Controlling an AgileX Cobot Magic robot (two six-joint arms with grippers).
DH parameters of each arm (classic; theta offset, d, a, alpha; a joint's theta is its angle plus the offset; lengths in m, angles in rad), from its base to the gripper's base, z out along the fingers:
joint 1: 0 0.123 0 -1.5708
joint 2: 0.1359 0 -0.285 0
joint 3: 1.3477 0 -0.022 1.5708
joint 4: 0 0.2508 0 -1.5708
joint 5: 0 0 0.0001 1.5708
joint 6: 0 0.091 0 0
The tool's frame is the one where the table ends.
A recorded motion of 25 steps. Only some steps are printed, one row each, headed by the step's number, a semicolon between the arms.
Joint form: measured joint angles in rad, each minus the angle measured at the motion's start. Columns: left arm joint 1, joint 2, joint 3, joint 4, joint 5, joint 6; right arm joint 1, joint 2, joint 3, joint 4, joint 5, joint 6.
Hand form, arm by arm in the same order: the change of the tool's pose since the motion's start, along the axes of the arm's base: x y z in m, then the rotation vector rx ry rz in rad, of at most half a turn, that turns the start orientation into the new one. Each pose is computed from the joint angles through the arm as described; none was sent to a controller.
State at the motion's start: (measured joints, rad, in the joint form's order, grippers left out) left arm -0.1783 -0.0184 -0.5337 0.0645 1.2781 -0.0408; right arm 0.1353 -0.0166 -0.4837 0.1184 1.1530 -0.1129
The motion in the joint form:
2: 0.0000 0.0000 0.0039 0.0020 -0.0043 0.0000; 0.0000 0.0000 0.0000 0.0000 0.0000 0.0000
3: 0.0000 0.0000 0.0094 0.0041 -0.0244 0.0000; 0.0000 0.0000 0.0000 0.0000 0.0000 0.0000
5: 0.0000 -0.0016 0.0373 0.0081 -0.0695 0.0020; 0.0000 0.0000 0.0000 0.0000 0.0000 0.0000
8: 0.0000 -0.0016 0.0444 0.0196 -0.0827 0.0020; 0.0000 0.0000 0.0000 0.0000 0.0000 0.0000
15: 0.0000 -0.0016 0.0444 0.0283 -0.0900 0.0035; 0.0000 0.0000 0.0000 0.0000 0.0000 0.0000
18: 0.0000 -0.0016 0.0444 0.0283 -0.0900 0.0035; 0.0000 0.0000 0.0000 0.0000 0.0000 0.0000
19: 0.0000 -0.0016 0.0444 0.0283 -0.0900 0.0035; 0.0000 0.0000 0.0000 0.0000 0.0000 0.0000
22: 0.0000 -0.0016 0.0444 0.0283 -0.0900 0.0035; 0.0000 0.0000 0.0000 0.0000 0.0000 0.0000
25: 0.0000 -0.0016 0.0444 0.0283 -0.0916 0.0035; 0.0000 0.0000 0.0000 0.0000 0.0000 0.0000
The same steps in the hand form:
2: 0.0007 0.0000 -0.0007 0.0017 -0.0007 0.0010; 0.0000 0.0000 0.0000 0.0000 0.0000 0.0000
3: 0.0024 -0.0001 -0.0007 0.0015 -0.0155 0.0011; 0.0000 0.0000 0.0000 0.0000 0.0000 0.0000
5: 0.0076 -0.0008 -0.0047 0.0049 -0.0349 -0.0003; 0.0000 0.0000 0.0000 0.0000 0.0000 0.0000
8: 0.0091 -0.0001 -0.0056 0.0138 -0.0427 0.0052; 0.0000 0.0000 0.0000 0.0000 0.0000 0.0000
15: 0.0096 0.0005 -0.0050 0.0212 -0.0512 0.0086; 0.0000 0.0000 0.0000 0.0000 0.0000 0.0000
18: 0.0096 0.0005 -0.0050 0.0212 -0.0512 0.0086; 0.0000 0.0000 0.0000 0.0000 0.0000 0.0000
19: 0.0096 0.0005 -0.0050 0.0212 -0.0512 0.0086; 0.0000 0.0000 0.0000 0.0000 0.0000 0.0000
22: 0.0096 0.0005 -0.0050 0.0212 -0.0512 0.0086; 0.0000 0.0000 0.0000 0.0000 0.0000 0.0000
25: 0.0096 0.0005 -0.0049 0.0210 -0.0528 0.0085; 0.0000 0.0000 0.0000 0.0000 0.0000 0.0000

